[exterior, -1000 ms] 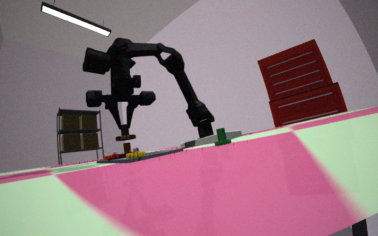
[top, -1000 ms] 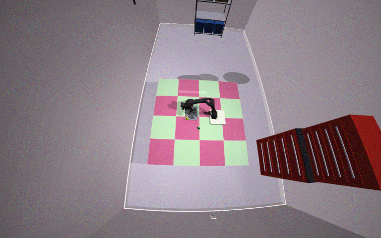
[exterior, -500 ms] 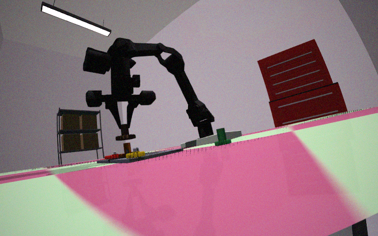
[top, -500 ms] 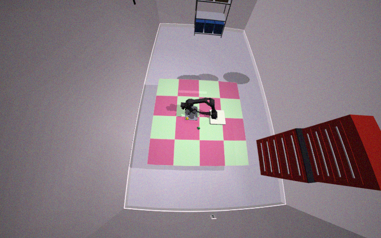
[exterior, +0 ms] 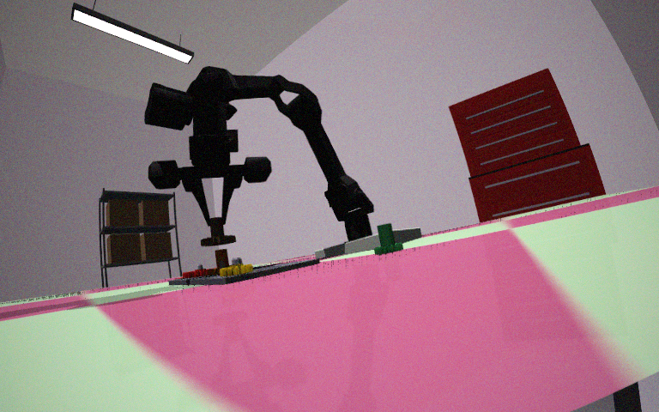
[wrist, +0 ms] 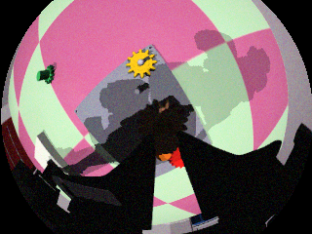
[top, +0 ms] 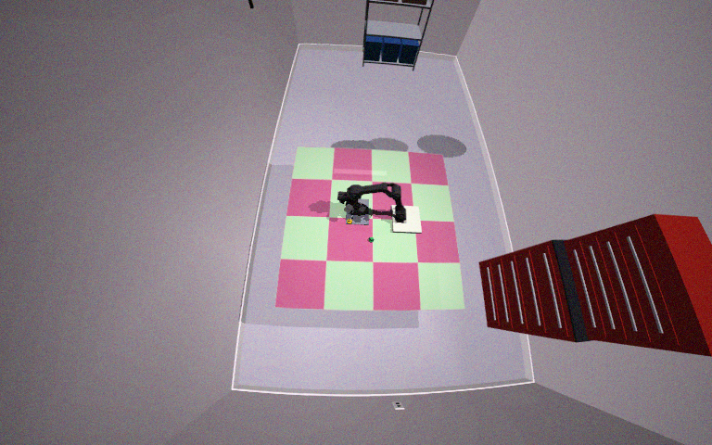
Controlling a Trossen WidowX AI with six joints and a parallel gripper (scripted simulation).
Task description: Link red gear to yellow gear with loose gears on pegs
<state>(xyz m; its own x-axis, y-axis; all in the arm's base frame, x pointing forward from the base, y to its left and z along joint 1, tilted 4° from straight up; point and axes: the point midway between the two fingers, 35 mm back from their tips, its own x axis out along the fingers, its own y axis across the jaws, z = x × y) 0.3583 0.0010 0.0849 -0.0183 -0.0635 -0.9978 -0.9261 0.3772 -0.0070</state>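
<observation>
Now: gripper tip 20 mm past the orange gear, 50 mm to the left of it and 60 mm above it. From my gripper tip the other things lie so: grey board: 40 mm behind, 20 mm to the right, 80 mm below; then brown gear: 10 mm below; then yellow gear: 10 mm ahead, 70 mm to the left, 70 mm below.
</observation>
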